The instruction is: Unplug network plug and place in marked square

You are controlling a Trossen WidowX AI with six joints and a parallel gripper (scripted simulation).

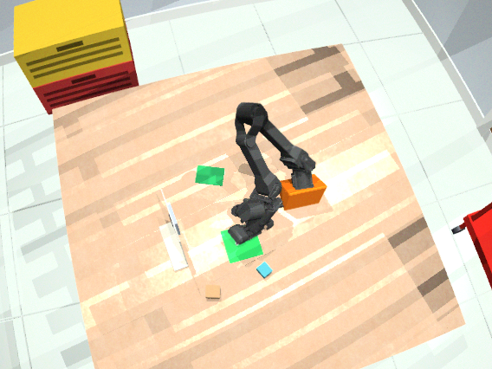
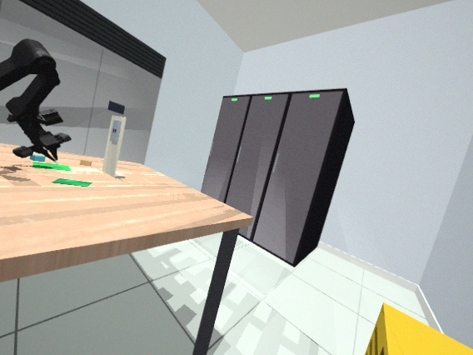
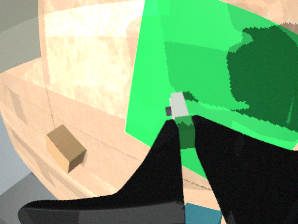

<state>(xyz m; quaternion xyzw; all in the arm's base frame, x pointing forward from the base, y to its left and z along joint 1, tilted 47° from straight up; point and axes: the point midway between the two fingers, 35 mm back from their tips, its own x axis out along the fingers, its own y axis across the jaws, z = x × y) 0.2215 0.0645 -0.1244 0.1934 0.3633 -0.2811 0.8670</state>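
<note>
The green marked square is 30 mm below my gripper tip and 10 mm behind it. Also, from my gripper tip: cyan block 100 mm to the left, 70 mm behind, 20 mm below; tan block 160 mm to the left, 110 mm ahead, 10 mm below; network plug 10 mm ahead.
</note>
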